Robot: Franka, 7 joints.
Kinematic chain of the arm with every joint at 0, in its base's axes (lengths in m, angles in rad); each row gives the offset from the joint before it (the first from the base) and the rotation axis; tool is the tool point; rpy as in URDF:
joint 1: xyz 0 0 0.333 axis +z
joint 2: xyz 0 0 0 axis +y
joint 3: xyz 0 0 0.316 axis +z
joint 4: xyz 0.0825 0 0 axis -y
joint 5: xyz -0.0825 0 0.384 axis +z
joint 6: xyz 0 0 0 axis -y
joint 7: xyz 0.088 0 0 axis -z
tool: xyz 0 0 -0.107 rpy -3.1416 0 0
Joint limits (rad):
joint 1: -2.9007..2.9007
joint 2: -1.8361..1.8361
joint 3: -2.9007..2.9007
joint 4: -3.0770..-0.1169
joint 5: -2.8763..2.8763
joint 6: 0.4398..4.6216
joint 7: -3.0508..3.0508
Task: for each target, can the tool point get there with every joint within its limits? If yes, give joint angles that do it. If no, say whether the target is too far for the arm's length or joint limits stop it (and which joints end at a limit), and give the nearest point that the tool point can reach.
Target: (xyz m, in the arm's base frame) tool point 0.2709 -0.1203 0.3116
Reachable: yes | joints -1.5339 -0.7590 1.3843 -2.6504 -0.2574 1.4879 -0.5228
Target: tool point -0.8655 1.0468 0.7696
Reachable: no: too far | nearest point -0.5204 0.6295 0.5955 | short by 0.569 m
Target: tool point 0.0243 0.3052 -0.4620
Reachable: no: joint limits stop it (at a limit: joint 2) | nearest point 0.0240 0.3015 -0.3604 | short by 0.102 m
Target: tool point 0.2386 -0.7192 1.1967
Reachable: no: too far | nearest point 0.1782 -0.5370 0.9779 | short by 0.291 m
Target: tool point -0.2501 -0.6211 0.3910
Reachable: yes | joints -1.3070 0.9780 -0.7948 -1.6083 -2.2922 0.8147 2.4185
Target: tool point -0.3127 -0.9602 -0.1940
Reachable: no: too far | nearest point -0.2355 -0.7232 -0.0639 | short by 0.281 m
